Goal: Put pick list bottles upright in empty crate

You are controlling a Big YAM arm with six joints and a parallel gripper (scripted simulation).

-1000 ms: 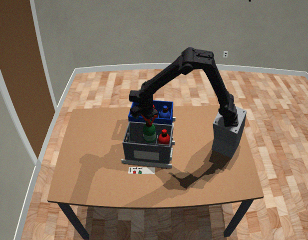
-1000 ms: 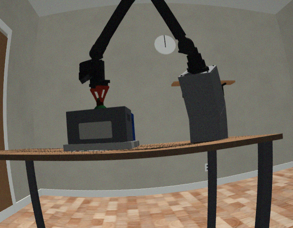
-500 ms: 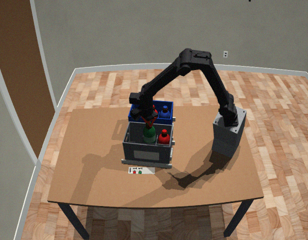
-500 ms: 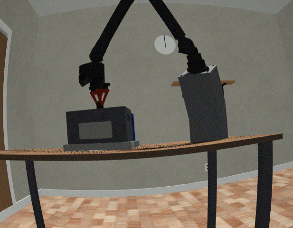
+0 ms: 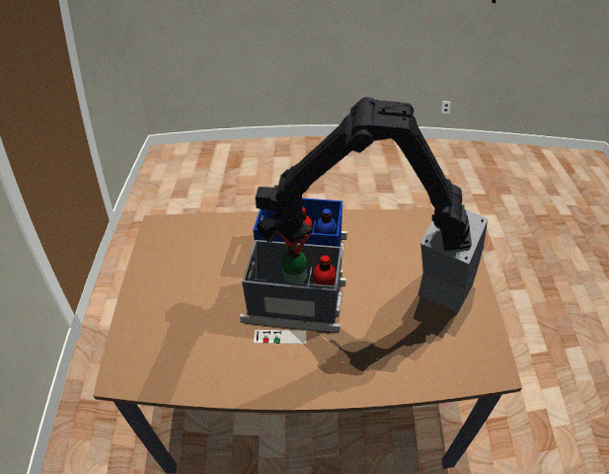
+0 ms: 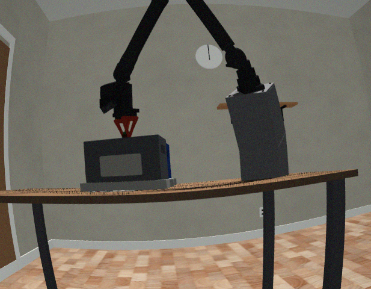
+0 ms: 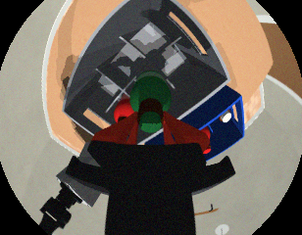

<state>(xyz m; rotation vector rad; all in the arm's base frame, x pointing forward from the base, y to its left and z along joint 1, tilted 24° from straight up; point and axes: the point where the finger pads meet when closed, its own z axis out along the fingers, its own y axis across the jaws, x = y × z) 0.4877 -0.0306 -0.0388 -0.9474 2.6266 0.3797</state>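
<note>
Right now the green-labelled bottle is 60 mm below my hand. Round my hand: blue-labelled bottle 90 mm behind, 230 mm to the right, 110 mm below; red-labelled bottle 90 mm behind, 110 mm below; grey crate 40 mm to the left, 110 mm below.
</note>
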